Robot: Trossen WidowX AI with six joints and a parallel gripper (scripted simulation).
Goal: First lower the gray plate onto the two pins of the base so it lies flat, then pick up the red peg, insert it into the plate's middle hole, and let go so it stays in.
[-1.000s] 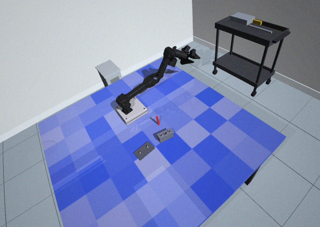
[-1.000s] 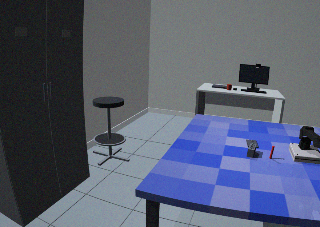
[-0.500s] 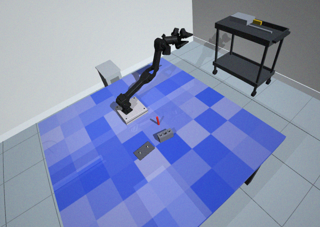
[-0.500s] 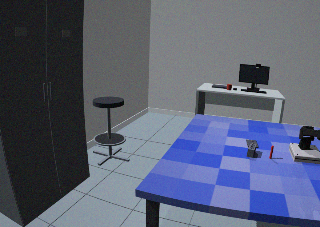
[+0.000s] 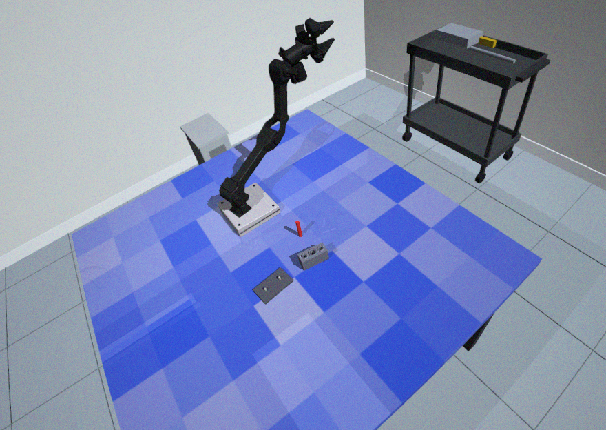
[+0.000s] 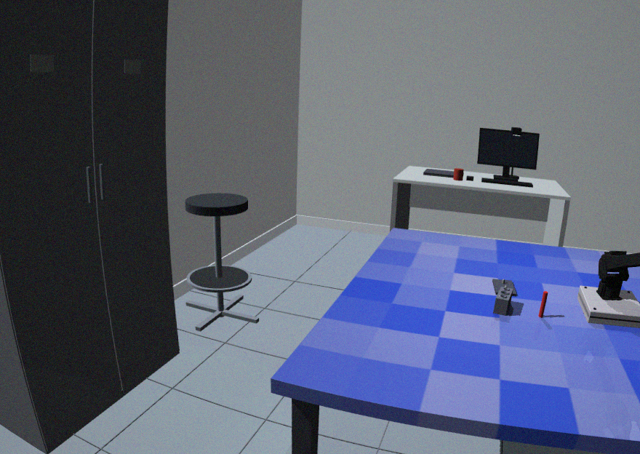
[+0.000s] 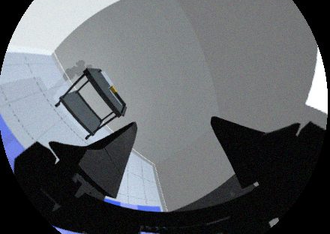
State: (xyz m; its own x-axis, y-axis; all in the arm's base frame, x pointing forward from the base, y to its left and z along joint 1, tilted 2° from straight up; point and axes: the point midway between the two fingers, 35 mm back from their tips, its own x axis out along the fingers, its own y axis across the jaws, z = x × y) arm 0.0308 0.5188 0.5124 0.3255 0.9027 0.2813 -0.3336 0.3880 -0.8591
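Right now my gripper tip is 540 mm to the left of the gray plate, 500 mm above it and 320 mm short of it. Round my gripper tip: gray base: 700 mm to the right, 530 mm below, 280 mm ahead; then red peg: 500 mm to the right, 500 mm below, 200 mm ahead.
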